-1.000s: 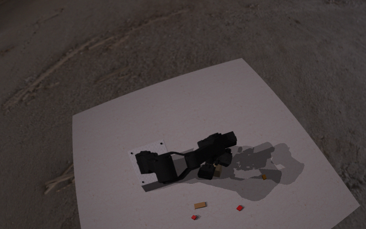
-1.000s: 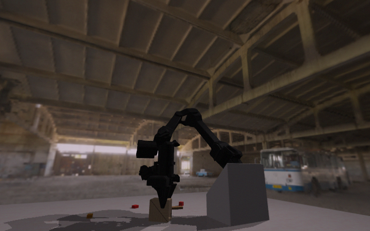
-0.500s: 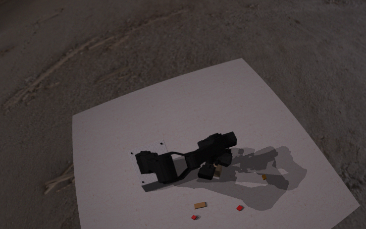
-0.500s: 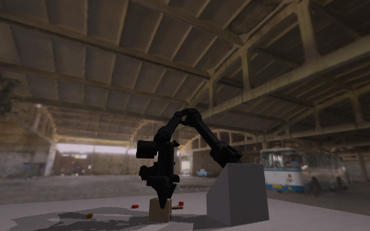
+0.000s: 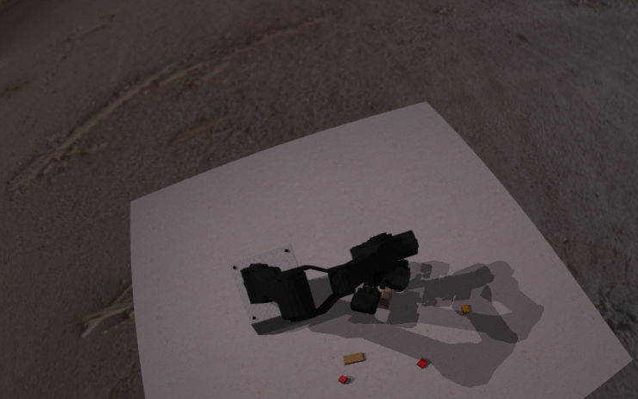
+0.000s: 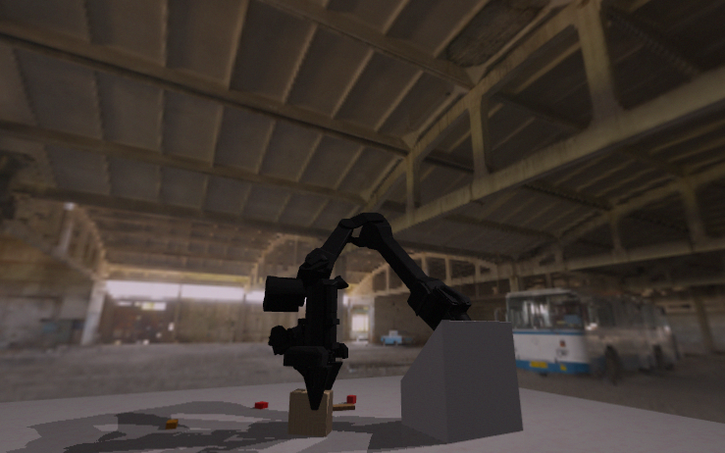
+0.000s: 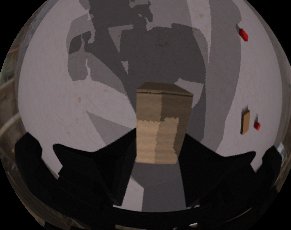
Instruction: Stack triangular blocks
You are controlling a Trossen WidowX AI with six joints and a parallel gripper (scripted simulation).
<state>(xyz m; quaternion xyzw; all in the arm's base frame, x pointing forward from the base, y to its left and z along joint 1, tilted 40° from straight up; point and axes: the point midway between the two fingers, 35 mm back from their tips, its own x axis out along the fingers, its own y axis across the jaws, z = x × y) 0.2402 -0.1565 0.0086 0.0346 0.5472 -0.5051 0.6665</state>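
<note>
The tan triangular block is 10 mm above my gripper tip. Round my gripper tip: orange cube (200 mm ahead, 170 mm to the right, 30 mm below); then flat tan block (130 mm to the right, 130 mm behind, 30 mm below).
</note>
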